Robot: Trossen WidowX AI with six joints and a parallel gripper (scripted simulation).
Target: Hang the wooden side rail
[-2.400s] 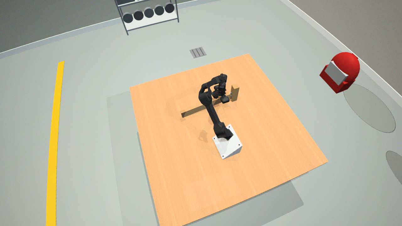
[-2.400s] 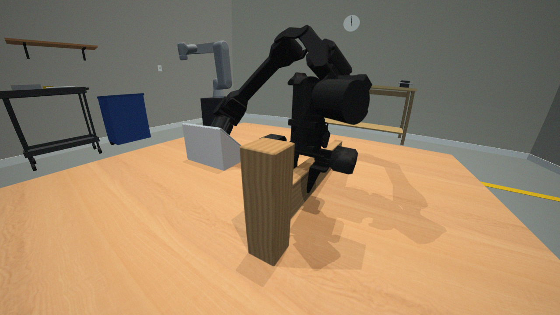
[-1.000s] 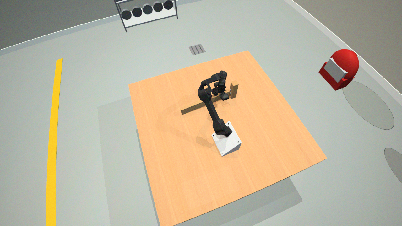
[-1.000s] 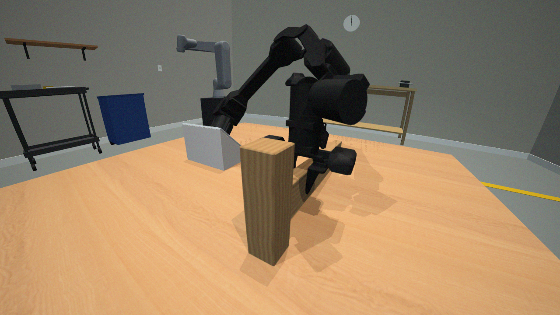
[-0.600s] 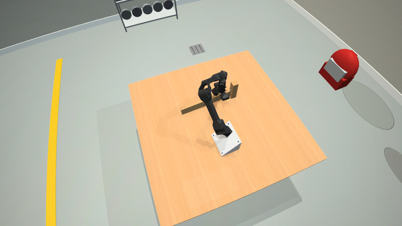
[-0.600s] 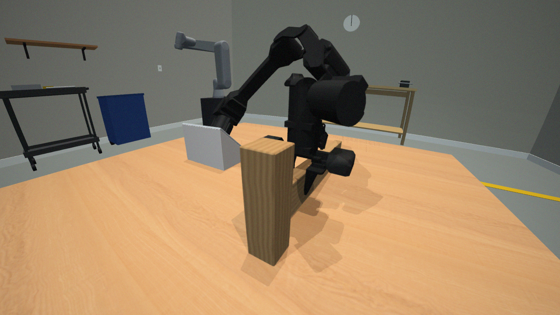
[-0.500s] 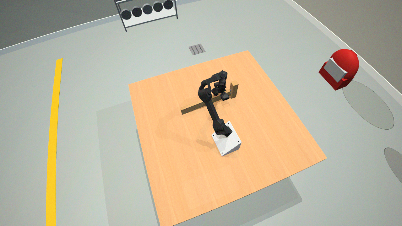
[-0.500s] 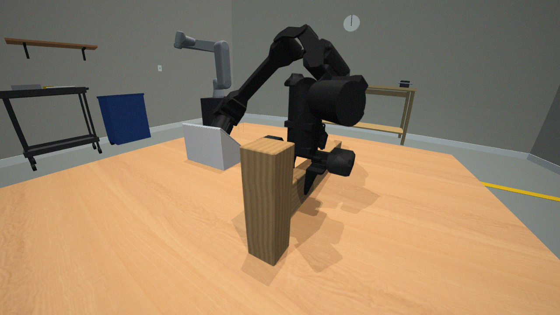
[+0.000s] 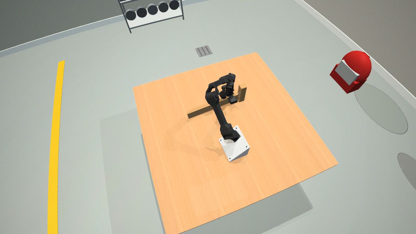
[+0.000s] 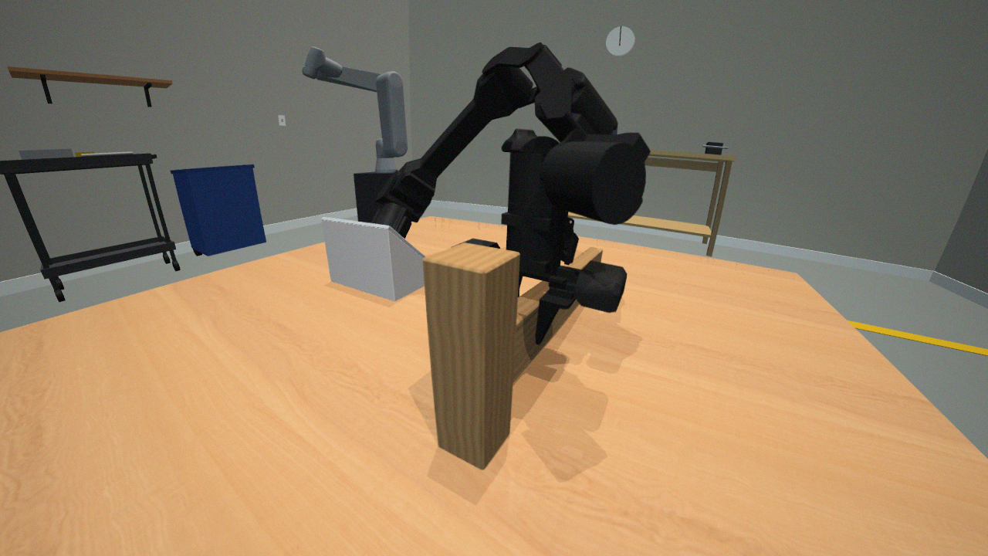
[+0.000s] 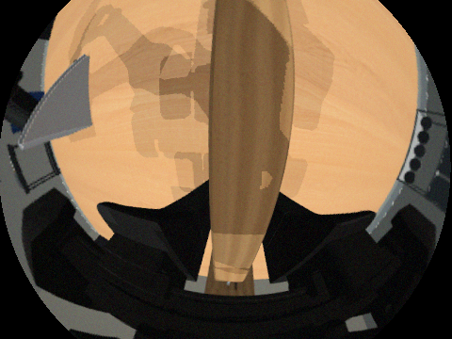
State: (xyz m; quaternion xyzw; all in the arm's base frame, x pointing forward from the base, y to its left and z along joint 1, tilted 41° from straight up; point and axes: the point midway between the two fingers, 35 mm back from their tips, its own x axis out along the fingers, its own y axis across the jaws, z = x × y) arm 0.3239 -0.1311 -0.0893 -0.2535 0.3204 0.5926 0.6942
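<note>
The headboard post lies 11 cm to the right of my gripper tip, 4 cm above it and 1 cm behind it.
</note>
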